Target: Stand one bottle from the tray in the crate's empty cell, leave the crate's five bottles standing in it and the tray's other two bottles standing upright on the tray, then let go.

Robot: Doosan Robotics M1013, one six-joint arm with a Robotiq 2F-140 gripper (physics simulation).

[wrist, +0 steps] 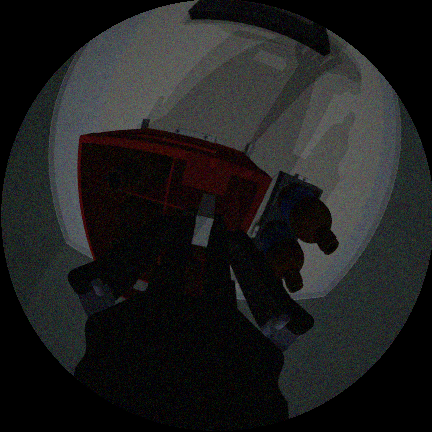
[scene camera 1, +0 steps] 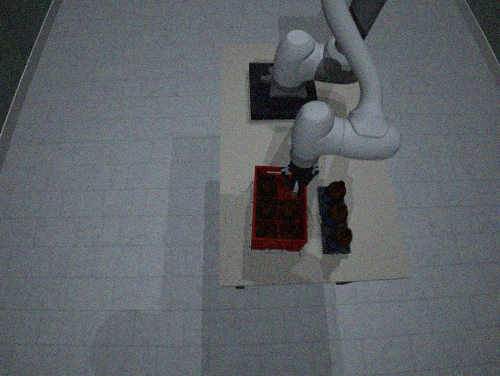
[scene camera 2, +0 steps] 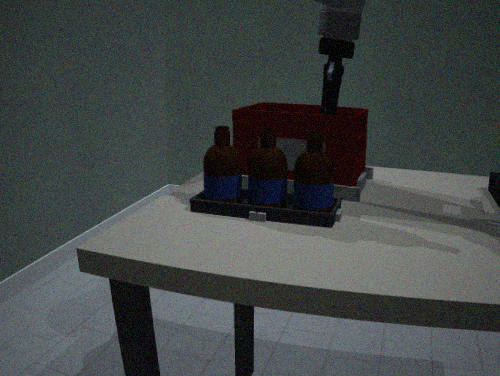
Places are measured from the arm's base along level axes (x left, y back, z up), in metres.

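Where they show: gripper, fingertip midpoint: (wrist: 206,205) (scene camera 1: 293,193); arm's base at its link origin: (scene camera 1: 287,83).
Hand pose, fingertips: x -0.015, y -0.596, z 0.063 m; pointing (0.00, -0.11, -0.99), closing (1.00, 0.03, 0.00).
Note:
Things, the pixels of their top centre, and the offset from my fingertips. "pt": a spot on its surface instead. Level surfaces: height alone.
- red crate at its top centre: (wrist: 141,265) (scene camera 2: 303,108) (scene camera 1: 280,201) dx -0.060, dy -0.061, dz +0.074 m
- bottle at its top centre: (scene camera 1: 292,203) dx -0.017, dy -0.061, dz +0.062 m
- empty cell at a spot on its surface: (scene camera 1: 284,191) pt dx -0.021, dy +0.046, dz -0.094 m
- dark tray at a spot on its surface: (scene camera 2: 220,206) pt dx +0.220, dy -0.149, dz -0.084 m
- pale table at its surface level: dz -0.101 m
- bracket at a spot on its surface: (scene camera 2: 257,216) pt dx +0.228, dy -0.073, dz -0.092 m
The red crate (scene camera 1: 279,244) (scene camera 2: 350,145) (wrist: 120,143) holds five dark bottle shapes, among them a bottle (scene camera 1: 289,208); they look upright, though their cells are very dark. The empty cell (scene camera 1: 284,191) is at the back right in scene camera 1. Three brown bottles with blue labels (scene camera 1: 336,191) (scene camera 1: 337,214) (scene camera 1: 342,236) stand upright on the dark tray (scene camera 1: 322,200) (scene camera 2: 220,206); two of these bottles (wrist: 311,220) (wrist: 286,256) show in the wrist view. My gripper (scene camera 1: 294,190) (wrist: 206,205) is shut and empty, pointing down at the empty cell. In scene camera 2, the crate's near wall hides its tips.
A black base plate (scene camera 1: 260,107) lies farther back on the pale table (scene camera 1: 375,250) (scene camera 2: 175,227). Small grey brackets, such as one bracket (scene camera 2: 257,216), sit against the tray and crate. The tray is beside the crate's right side in scene camera 1.

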